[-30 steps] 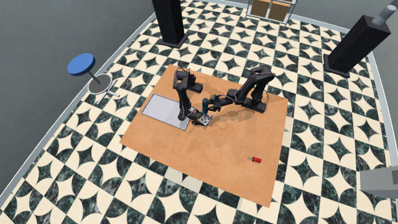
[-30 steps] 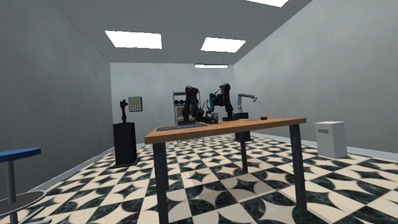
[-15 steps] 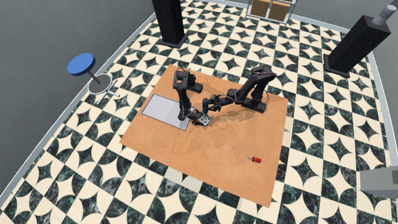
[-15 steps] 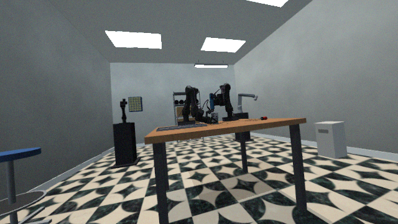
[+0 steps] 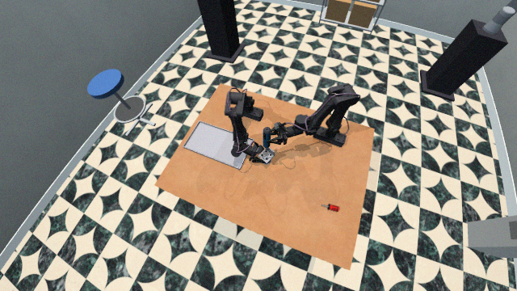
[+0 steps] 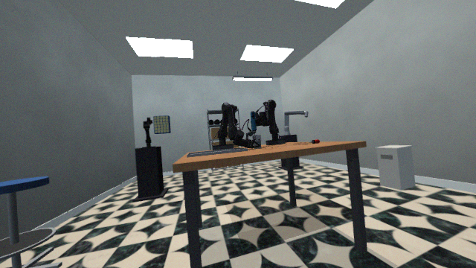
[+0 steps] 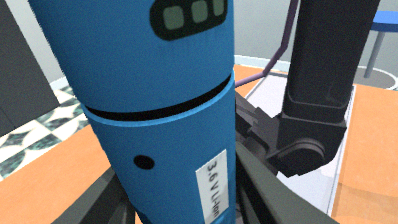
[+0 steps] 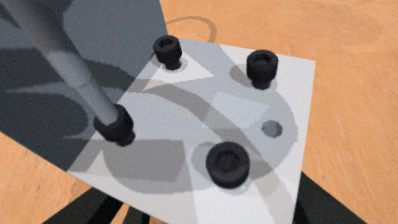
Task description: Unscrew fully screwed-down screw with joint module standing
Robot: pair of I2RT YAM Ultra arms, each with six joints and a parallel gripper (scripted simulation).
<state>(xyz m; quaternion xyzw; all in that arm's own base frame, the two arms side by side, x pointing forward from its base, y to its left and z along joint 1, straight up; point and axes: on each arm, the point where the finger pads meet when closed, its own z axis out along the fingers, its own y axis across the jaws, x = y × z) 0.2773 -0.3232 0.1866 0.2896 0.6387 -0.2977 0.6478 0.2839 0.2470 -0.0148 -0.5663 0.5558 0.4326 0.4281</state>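
Right now the round joint module is right at my right hand. From my right hand the other things lie so: grey mat: 33 cm to the right, 2 cm below, 1 cm ahead; grey bracket: 5 cm above; screw: 5 cm above, 2 cm to the right, 1 cm ahead.
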